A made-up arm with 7 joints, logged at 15 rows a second.
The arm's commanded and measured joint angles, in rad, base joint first. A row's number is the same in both.
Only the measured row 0 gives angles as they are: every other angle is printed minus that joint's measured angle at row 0.
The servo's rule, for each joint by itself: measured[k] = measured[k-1] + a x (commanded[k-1-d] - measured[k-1]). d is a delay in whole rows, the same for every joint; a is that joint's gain. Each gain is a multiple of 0.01, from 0.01 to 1. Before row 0 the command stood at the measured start. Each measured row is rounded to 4 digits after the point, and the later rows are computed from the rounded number. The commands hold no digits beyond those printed.
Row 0, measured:
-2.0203 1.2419 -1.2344 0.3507 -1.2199 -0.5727 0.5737
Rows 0 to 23, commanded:
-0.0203 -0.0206 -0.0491 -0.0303 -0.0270 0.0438 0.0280
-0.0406 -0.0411 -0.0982 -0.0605 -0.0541 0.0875 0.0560
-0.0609 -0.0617 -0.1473 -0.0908 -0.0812 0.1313 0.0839
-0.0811 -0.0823 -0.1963 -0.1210 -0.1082 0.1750 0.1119
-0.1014 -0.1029 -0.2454 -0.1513 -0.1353 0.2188 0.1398
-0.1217 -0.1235 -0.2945 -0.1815 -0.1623 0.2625 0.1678
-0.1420 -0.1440 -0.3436 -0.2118 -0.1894 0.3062 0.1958
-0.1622 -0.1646 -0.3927 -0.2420 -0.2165 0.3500 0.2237
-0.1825 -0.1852 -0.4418 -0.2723 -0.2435 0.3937 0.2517
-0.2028 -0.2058 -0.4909 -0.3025 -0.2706 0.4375 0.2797
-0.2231 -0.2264 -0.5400 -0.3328 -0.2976 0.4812 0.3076
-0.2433 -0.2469 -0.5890 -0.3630 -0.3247 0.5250 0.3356
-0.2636 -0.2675 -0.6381 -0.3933 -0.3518 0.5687 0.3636
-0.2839 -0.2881 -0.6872 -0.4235 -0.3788 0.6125 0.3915
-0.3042 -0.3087 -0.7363 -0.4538 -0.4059 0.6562 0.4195
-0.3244 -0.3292 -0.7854 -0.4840 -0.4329 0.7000 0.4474
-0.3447 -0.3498 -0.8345 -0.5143 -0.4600 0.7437 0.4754
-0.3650 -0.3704 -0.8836 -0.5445 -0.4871 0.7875 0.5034
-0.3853 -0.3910 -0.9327 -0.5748 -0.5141 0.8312 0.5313
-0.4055 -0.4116 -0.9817 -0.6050 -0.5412 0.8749 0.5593
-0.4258 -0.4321 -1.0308 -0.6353 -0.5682 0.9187 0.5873
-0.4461 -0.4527 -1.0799 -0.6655 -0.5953 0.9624 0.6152
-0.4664 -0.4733 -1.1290 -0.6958 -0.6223 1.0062 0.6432
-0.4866 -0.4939 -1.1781 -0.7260 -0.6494 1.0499 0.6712
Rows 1 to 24, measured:
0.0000 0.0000 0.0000 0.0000 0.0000 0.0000 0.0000
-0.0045 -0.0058 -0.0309 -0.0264 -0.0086 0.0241 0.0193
-0.0124 -0.0157 -0.0733 -0.0561 -0.0232 0.0590 0.0446
-0.0231 -0.0286 -0.1199 -0.0863 -0.0418 0.0988 0.0717
-0.0359 -0.0436 -0.1680 -0.1165 -0.0630 0.1407 0.0994
-0.0503 -0.0602 -0.2168 -0.1468 -0.0861 0.1837 0.1273
-0.0660 -0.0779 -0.2658 -0.1770 -0.1105 0.2270 0.1552
-0.0827 -0.0964 -0.3148 -0.2073 -0.1357 0.2706 0.1832
-0.1002 -0.1155 -0.3639 -0.2375 -0.1616 0.3143 0.2111
-0.1183 -0.1350 -0.4130 -0.2678 -0.1878 0.3580 0.2391
-0.1369 -0.1548 -0.4621 -0.2980 -0.2143 0.4017 0.2671
-0.1559 -0.1748 -0.5112 -0.3283 -0.2410 0.4454 0.2950
-0.1751 -0.1950 -0.5602 -0.3585 -0.2678 0.4892 0.3230
-0.1946 -0.2153 -0.6093 -0.3888 -0.2947 0.5329 0.3510
-0.2142 -0.2357 -0.6584 -0.4190 -0.3216 0.5767 0.3789
-0.2340 -0.2561 -0.7075 -0.4493 -0.3486 0.6204 0.4069
-0.2539 -0.2766 -0.7566 -0.4795 -0.3756 0.6642 0.4348
-0.2739 -0.2971 -0.8057 -0.5098 -0.4026 0.7079 0.4628
-0.2939 -0.3176 -0.8548 -0.5400 -0.4296 0.7517 0.4908
-0.3140 -0.3382 -0.9039 -0.5703 -0.4566 0.7954 0.5187
-0.3341 -0.3588 -0.9529 -0.6005 -0.4837 0.8391 0.5467
-0.3543 -0.3793 -1.0020 -0.6308 -0.5107 0.8829 0.5747
-0.3745 -0.3999 -1.0511 -0.6610 -0.5378 0.9266 0.6026
-0.3947 -0.4205 -1.1002 -0.6913 -0.5648 0.9704 0.6306
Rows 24 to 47, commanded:
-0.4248 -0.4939 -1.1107 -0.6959 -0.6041 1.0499 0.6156
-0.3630 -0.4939 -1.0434 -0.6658 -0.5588 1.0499 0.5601
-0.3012 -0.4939 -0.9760 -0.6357 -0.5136 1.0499 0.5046
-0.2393 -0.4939 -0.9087 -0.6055 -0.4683 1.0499 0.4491
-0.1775 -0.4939 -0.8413 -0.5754 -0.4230 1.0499 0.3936
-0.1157 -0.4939 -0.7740 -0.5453 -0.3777 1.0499 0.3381
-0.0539 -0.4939 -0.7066 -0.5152 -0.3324 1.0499 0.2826
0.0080 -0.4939 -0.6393 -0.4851 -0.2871 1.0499 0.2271
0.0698 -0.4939 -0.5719 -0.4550 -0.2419 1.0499 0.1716
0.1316 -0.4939 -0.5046 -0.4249 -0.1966 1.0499 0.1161
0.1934 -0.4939 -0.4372 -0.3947 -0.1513 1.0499 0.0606
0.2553 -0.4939 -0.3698 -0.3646 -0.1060 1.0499 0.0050
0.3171 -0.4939 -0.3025 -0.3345 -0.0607 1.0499 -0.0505
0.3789 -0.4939 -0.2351 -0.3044 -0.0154 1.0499 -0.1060
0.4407 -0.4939 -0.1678 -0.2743 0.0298 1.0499 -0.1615
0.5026 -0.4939 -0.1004 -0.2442 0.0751 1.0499 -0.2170
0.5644 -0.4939 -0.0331 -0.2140 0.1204 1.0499 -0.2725
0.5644 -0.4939 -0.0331 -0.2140 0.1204 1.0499 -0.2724
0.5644 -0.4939 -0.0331 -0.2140 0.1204 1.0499 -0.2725
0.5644 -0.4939 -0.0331 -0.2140 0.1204 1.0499 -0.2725
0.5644 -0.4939 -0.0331 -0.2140 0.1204 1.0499 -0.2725
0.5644 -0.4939 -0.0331 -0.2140 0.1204 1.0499 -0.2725
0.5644 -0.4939 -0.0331 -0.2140 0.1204 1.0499 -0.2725
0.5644 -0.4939 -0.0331 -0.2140 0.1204 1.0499 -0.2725
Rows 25 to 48, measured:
-0.4149 -0.4411 -1.1493 -0.7215 -0.5919 1.0141 0.6586
-0.4171 -0.4559 -1.1250 -0.6992 -0.5958 1.0338 0.6289
-0.4052 -0.4665 -1.0736 -0.6701 -0.5840 1.0427 0.5814
-0.3823 -0.4742 -1.0121 -0.6402 -0.5615 1.0467 0.5284
-0.3508 -0.4797 -0.9470 -0.6100 -0.5317 1.0485 0.4737
-0.3127 -0.4837 -0.8804 -0.5799 -0.4969 1.0493 0.4184
-0.2694 -0.4866 -0.8134 -0.5498 -0.4588 1.0496 0.3630
-0.2220 -0.4886 -0.7461 -0.5197 -0.4184 1.0498 0.3075
-0.1714 -0.4901 -0.6788 -0.4896 -0.3764 1.0499 0.2520
-0.1183 -0.4912 -0.6115 -0.4595 -0.3334 1.0499 0.1965
-0.0633 -0.4920 -0.5442 -0.4294 -0.2896 1.0499 0.1410
-0.0068 -0.4925 -0.4768 -0.3992 -0.2453 1.0499 0.0855
0.0509 -0.4929 -0.4094 -0.3691 -0.2007 1.0499 0.0300
0.1095 -0.4932 -0.3421 -0.3390 -0.1559 1.0499 -0.0255
0.1688 -0.4934 -0.2747 -0.3089 -0.1109 1.0499 -0.0810
0.2286 -0.4935 -0.2074 -0.2788 -0.0659 1.0499 -0.1365
0.2889 -0.4936 -0.1400 -0.2487 -0.0208 1.0499 -0.1920
0.3495 -0.4937 -0.0727 -0.2185 0.0244 1.0499 -0.2475
0.3968 -0.4938 -0.0478 -0.2146 0.0551 1.0499 -0.2647
0.4337 -0.4938 -0.0385 -0.2141 0.0760 1.0499 -0.2701
0.4625 -0.4938 -0.0351 -0.2140 0.0902 1.0499 -0.2718
0.4849 -0.4938 -0.0338 -0.2140 0.0999 1.0499 -0.2723
0.5024 -0.4938 -0.0334 -0.2140 0.1065 1.0499 -0.2724
0.5160 -0.4938 -0.0332 -0.2140 0.1109 1.0499 -0.2725

